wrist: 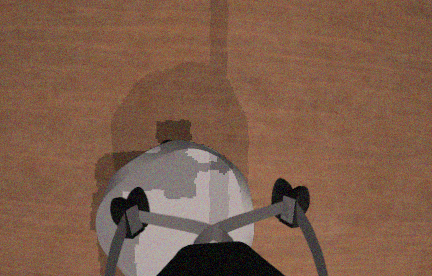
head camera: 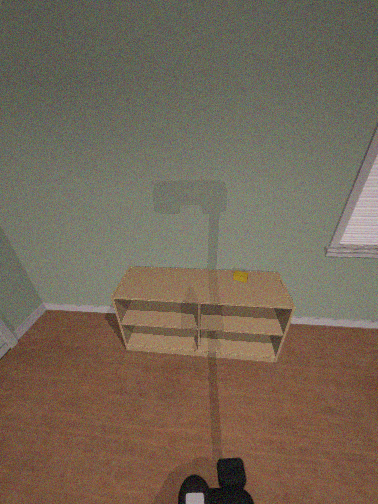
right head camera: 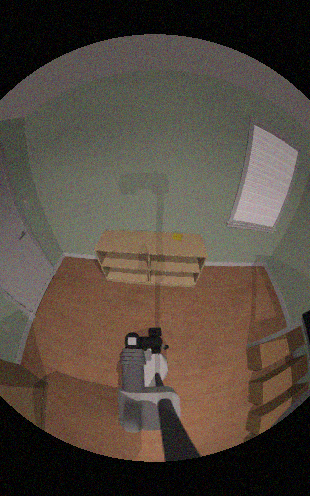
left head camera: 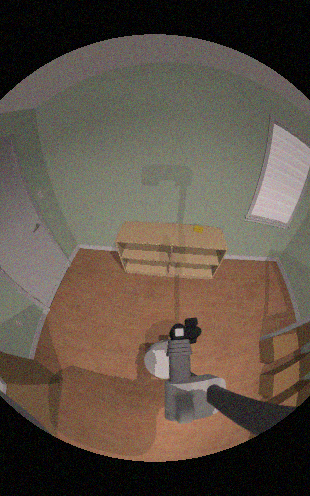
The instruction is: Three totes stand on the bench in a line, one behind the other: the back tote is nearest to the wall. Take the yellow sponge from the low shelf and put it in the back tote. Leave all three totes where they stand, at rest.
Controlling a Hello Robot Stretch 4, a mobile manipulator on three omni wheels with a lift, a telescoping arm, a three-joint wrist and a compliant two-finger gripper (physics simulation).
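Pixels of known places: gripper, between the fingertips: (wrist: pixel 210 199); robot's base, origin of its link: (wrist: pixel 182 207) (right head camera: pixel 145 366) (left head camera: pixel 165 357).
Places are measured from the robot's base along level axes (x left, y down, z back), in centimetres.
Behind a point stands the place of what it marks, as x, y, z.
Observation:
The yellow sponge (head camera: pixel 240 276) @[-38.4, -62.4, -123.8] (left head camera: pixel 198 229) @[-38.8, -61.6, -123.4] (right head camera: pixel 177 236) @[-39.2, -62.3, -123.6] lies on the top board of the low wooden shelf (head camera: pixel 165 285) @[16.8, -58.2, -121.1] (left head camera: pixel 150 232) @[14.8, -58.2, -122.5] (right head camera: pixel 130 242) @[12.6, -58.2, -120.0], right of its middle and toward the wall. My gripper (wrist: pixel 210 199) @[-8.7, -59.2, -16.5] is open and empty in the wrist view, its two fingertips wide apart, pointing down over my own base and the floor. It is well short of the shelf. In the head views the wrist parts show and the fingers are hidden. The three totes do not show in these views.
Wooden boxes (left head camera: pixel 285 347) @[-136.7, -24.2, 25.6] (right head camera: pixel 270 355) @[-129.8, -24.2, 24.1] stand at the right beside grey metal rails, with a black edge (right head camera: pixel 307 325) @[-116.5, -88.4, 7.0] at the far right. My white round base (left head camera: pixel 160 362) @[5.3, -18.7, 3.2] (right head camera: pixel 157 367) @[-11.0, -18.7, 0.5] (wrist: pixel 170 170) @[0.4, -18.6, -14.1] is below the arm. A door (left head camera: pixel 25 225) @[156.4, -100.6, -96.1] is at the left.

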